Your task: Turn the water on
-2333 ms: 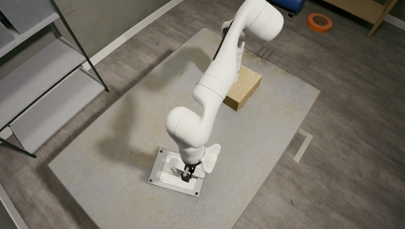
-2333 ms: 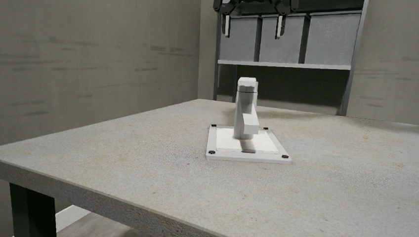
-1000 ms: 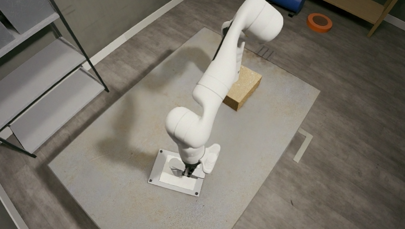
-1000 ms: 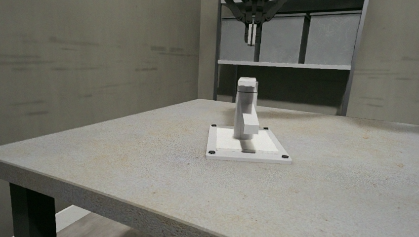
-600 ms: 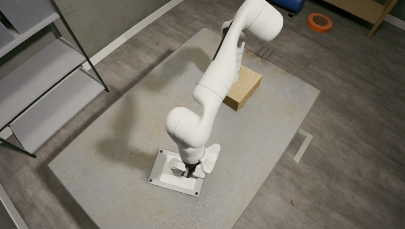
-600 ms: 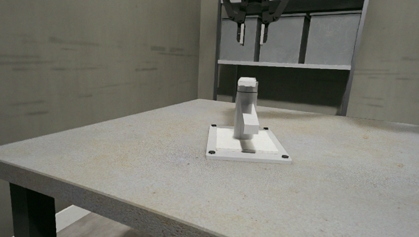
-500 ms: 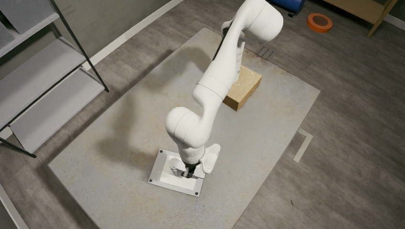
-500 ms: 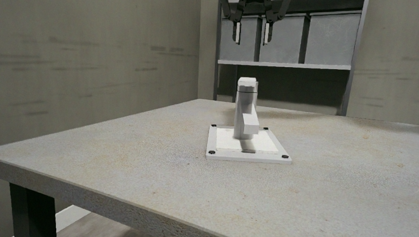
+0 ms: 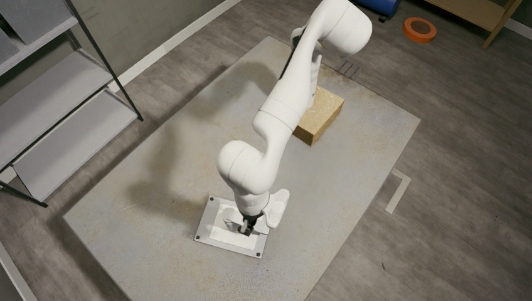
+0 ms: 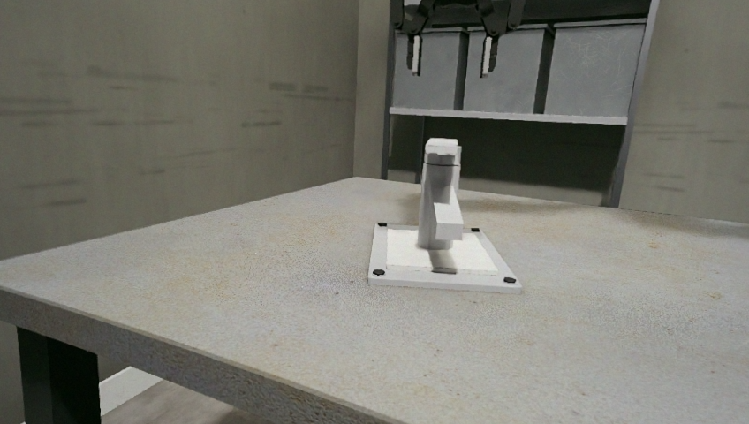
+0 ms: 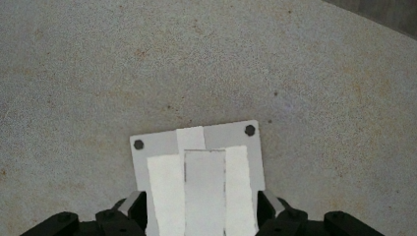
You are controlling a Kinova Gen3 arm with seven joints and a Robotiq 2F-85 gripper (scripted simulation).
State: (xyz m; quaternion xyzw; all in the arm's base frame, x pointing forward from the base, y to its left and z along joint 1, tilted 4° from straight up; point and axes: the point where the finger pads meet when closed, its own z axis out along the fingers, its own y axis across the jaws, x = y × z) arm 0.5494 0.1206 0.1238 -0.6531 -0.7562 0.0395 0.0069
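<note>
Right now the lever is 1 cm ahead of my hand, 3 cm to the right of it and 9 cm below it. The rest, counted from my hand: white tap 1 cm ahead, 6 cm to the right, 14 cm below.
</note>
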